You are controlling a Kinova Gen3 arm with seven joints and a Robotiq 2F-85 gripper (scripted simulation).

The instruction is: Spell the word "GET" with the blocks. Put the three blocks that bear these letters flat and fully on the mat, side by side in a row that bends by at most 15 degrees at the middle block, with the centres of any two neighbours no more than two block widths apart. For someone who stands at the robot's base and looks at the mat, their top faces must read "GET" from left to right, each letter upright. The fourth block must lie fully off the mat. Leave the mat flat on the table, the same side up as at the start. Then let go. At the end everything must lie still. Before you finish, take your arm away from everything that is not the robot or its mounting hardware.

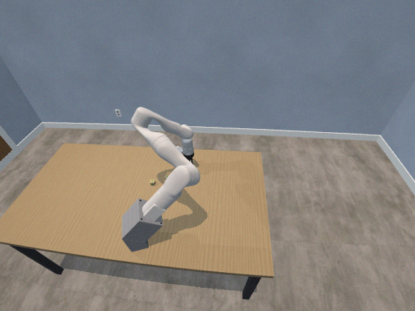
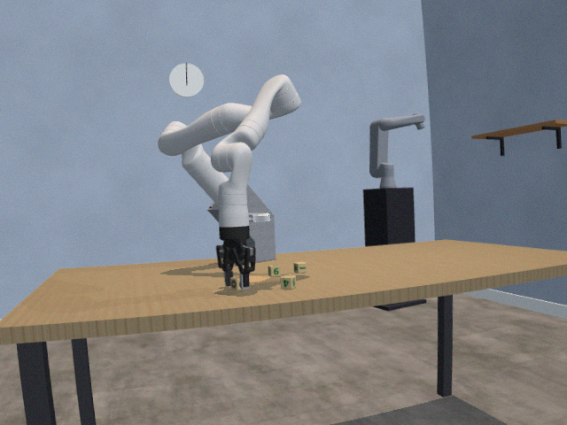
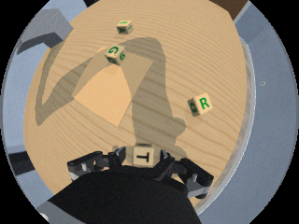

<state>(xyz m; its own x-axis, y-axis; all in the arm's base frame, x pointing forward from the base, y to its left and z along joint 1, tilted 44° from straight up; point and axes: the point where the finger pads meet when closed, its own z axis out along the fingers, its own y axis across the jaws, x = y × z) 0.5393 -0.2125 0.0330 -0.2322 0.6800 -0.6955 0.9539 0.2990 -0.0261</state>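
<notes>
Right now the T block is right at my hand. Also, from my hand: G block: 160 mm to the left, 100 mm behind; then mat: 110 mm to the left, 110 mm behind, 20 mm below.
</notes>
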